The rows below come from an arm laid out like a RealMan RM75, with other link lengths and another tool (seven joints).
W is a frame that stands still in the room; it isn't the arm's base.
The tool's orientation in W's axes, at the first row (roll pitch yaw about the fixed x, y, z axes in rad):
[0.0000 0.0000 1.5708]
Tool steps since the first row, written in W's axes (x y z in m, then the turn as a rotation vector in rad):
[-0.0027 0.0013 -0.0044 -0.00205 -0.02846 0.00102]
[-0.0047 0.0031 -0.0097 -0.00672 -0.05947 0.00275]
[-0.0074 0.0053 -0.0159 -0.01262 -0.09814 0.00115]
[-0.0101 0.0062 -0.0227 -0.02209 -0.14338 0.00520]
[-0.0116 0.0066 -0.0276 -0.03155 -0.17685 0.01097]
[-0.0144 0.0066 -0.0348 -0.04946 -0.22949 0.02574]
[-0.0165 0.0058 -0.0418 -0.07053 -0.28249 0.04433]
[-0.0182 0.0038 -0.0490 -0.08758 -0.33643 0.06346]
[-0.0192 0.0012 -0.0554 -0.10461 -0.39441 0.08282]
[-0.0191 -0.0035 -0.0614 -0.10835 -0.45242 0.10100]
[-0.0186 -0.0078 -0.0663 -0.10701 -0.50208 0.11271]
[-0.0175 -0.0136 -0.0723 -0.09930 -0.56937 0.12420]
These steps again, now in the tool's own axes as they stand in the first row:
[0.0013 0.0027 -0.0044 -0.02846 0.00205 0.00102]
[0.0031 0.0047 -0.0097 -0.05947 0.00672 0.00275]
[0.0053 0.0074 -0.0159 -0.09814 0.01262 0.00115]
[0.0062 0.0101 -0.0227 -0.14338 0.02209 0.00520]
[0.0066 0.0116 -0.0276 -0.17685 0.03155 0.01097]
[0.0066 0.0144 -0.0348 -0.22949 0.04946 0.02574]
[0.0058 0.0165 -0.0418 -0.28249 0.07053 0.04433]
[0.0038 0.0182 -0.0490 -0.33643 0.08758 0.06346]
[0.0012 0.0192 -0.0554 -0.39441 0.10461 0.08282]
[-0.0035 0.0191 -0.0614 -0.45242 0.10835 0.10100]
[-0.0078 0.0186 -0.0663 -0.50208 0.10701 0.11271]
[-0.0136 0.0175 -0.0723 -0.56937 0.09930 0.12420]

